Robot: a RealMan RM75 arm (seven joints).
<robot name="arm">
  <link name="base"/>
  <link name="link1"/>
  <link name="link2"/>
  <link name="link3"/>
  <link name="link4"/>
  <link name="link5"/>
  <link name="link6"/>
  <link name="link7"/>
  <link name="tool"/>
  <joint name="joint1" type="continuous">
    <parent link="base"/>
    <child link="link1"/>
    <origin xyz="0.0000 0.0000 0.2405" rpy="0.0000 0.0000 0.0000"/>
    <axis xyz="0 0 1"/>
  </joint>
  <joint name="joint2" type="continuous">
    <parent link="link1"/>
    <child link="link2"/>
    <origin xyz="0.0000 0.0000 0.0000" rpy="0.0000 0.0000 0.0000"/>
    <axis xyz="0 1 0"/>
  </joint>
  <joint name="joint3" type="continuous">
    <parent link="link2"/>
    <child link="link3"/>
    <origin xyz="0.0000 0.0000 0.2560" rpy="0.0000 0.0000 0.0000"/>
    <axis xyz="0 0 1"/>
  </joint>
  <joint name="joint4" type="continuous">
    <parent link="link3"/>
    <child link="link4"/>
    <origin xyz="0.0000 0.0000 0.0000" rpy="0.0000 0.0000 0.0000"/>
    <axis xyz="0 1 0"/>
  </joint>
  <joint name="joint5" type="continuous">
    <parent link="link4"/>
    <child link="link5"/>
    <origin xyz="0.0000 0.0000 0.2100" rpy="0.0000 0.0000 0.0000"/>
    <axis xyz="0 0 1"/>
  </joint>
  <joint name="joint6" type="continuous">
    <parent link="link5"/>
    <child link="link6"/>
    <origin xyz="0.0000 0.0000 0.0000" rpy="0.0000 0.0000 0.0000"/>
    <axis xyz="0 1 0"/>
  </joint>
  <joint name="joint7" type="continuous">
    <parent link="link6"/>
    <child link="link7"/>
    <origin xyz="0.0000 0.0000 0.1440" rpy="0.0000 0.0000 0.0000"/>
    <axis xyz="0 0 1"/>
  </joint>
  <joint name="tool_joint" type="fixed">
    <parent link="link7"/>
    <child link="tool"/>
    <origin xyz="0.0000 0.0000 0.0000" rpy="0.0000 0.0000 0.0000"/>
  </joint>
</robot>
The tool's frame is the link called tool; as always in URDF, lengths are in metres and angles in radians. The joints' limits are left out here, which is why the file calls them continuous.
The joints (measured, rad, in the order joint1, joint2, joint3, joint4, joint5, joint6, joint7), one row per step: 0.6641, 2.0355, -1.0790, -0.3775, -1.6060, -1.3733, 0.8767; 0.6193, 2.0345, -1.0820, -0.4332, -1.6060, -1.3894, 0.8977; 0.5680, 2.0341, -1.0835, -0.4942, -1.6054, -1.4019, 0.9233; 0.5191, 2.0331, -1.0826, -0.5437, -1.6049, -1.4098, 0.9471; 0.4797, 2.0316, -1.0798, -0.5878, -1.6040, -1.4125, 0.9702; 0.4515, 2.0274, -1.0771, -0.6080, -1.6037, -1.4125, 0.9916; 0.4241, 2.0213, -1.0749, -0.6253, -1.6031, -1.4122, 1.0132; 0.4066, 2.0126, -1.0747, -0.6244, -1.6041, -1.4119, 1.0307; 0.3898, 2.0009, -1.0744, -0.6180, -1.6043, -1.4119, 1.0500; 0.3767, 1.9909, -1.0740, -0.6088, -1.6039, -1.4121, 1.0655; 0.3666, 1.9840, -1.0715, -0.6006, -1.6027, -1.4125, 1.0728; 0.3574, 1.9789, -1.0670, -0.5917, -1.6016, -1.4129, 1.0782; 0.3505, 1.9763, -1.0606, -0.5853, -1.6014, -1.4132, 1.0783; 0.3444, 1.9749, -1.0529, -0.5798, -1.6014, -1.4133, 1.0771
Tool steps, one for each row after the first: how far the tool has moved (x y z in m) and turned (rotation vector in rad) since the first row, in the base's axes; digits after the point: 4 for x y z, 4 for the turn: 0.0065, -0.0045, 0.0076, 0.0117, 0.0045, -0.0085; 0.0143, -0.0099, 0.0159, 0.0272, 0.0079, -0.0256; 0.0233, -0.0160, 0.0232, 0.0413, 0.0095, -0.0511; 0.0302, -0.0202, 0.0304, 0.0577, 0.0094, -0.0745; 0.0377, -0.0241, 0.0352, 0.0638, 0.0089, -0.1055; 0.0456, -0.0283, 0.0403, 0.0690, 0.0073, -0.1380; 0.0534, -0.0323, 0.0434, 0.0647, 0.0041, -0.1706; 0.0623, -0.0367, 0.0470, 0.0584, 0.0012, -0.2084; 0.0699, -0.0407, 0.0497, 0.0518, -0.0001, -0.2418; 0.0757, -0.0438, 0.0517, 0.0499, 0.0003, -0.2654; 0.0809, -0.0469, 0.0533, 0.0492, 0.0026, -0.2879; 0.0846, -0.0491, 0.0545, 0.0521, 0.0048, -0.3025; 0.0878, -0.0510, 0.0556, 0.0566, 0.0077, -0.3150
